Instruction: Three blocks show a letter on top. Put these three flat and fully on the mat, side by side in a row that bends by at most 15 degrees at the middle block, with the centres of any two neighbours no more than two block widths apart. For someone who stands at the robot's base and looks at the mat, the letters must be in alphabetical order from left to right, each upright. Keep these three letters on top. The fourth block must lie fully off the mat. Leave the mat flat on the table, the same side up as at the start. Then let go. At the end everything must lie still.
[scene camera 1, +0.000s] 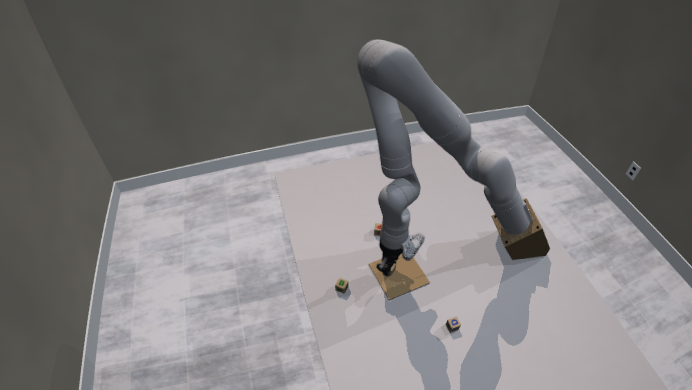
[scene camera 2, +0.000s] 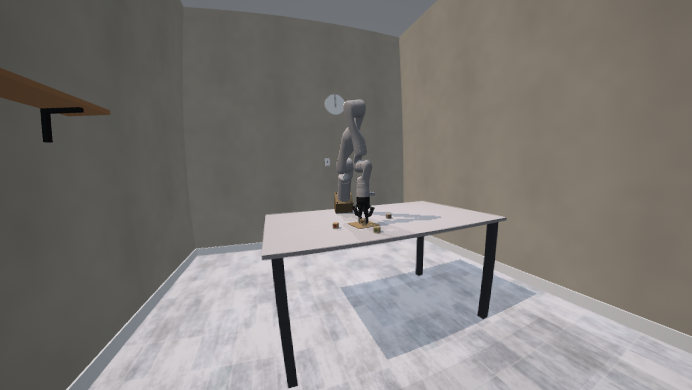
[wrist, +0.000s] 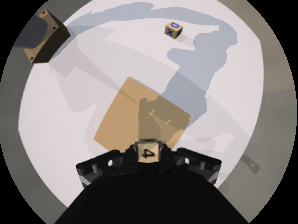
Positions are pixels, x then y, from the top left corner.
Scene:
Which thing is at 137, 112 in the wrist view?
A brown mat.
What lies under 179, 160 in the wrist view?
The gripper.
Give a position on a brown mat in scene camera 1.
408, 276

